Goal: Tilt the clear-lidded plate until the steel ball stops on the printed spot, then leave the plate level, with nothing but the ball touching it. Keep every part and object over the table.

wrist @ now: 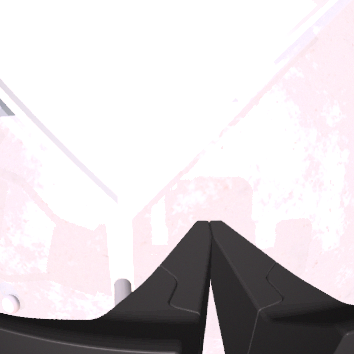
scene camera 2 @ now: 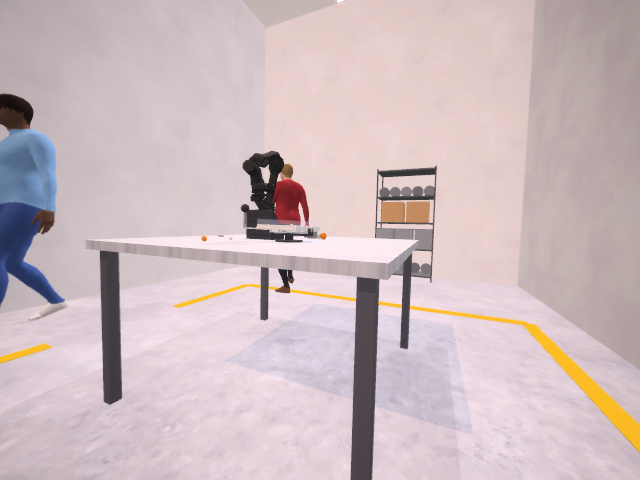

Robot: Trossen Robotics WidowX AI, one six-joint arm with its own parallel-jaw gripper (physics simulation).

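The clear-lidded plate (scene camera 2: 281, 225) (wrist: 150, 95) stands on a dark base on the table (scene camera 2: 330, 254). In the wrist view it is a washed-out white shape with a corner pointing down towards the fingers. Its exact tilt is hard to tell. My gripper (wrist: 207, 232) is shut and empty, with its fingertips together just beyond that corner; in the scene view it is small and dark among the arm links, above the plate. Whether it touches the plate cannot be told. The steel ball and the printed spot cannot be made out in either view.
An orange ball (scene camera 2: 204, 238) lies on the table left of the plate and another orange ball (scene camera 2: 323, 236) shows at its right. A small white ball (wrist: 11, 303) and a short grey peg (wrist: 122, 291) show at the lower left of the wrist view. Two people and a shelf rack stand beyond the table.
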